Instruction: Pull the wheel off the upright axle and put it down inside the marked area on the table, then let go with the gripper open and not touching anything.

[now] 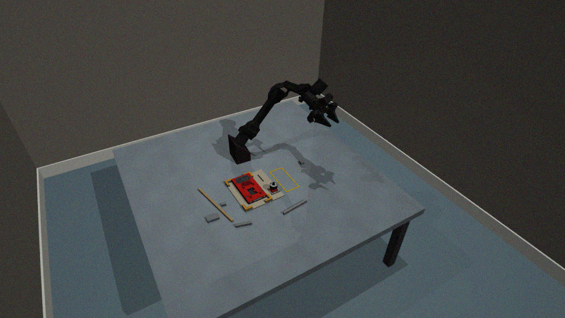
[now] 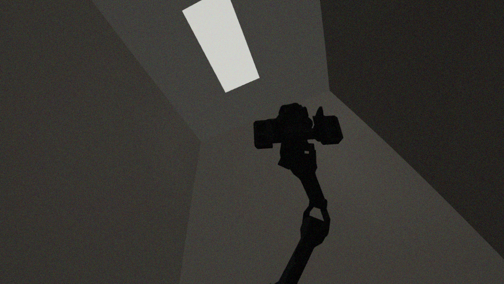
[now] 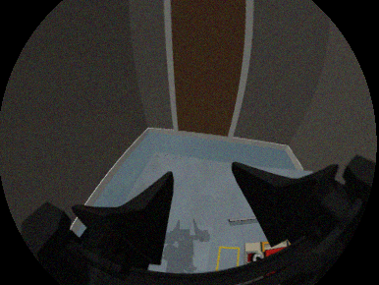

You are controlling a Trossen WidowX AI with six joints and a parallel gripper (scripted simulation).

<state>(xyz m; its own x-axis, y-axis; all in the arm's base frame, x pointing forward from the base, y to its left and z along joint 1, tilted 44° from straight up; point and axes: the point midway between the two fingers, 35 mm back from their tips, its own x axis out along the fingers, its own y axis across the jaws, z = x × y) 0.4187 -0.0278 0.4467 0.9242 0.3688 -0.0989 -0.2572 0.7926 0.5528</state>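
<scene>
Right now my gripper tip is 360 mm above the wheel, 260 mm to the left of it and 120 mm past it. Also, from my gripper tip: grey bar (400 mm below, 230 mm to the right, 40 mm ahead); then wooden stick (570 mm to the right, 400 mm below, 180 mm behind).
</scene>
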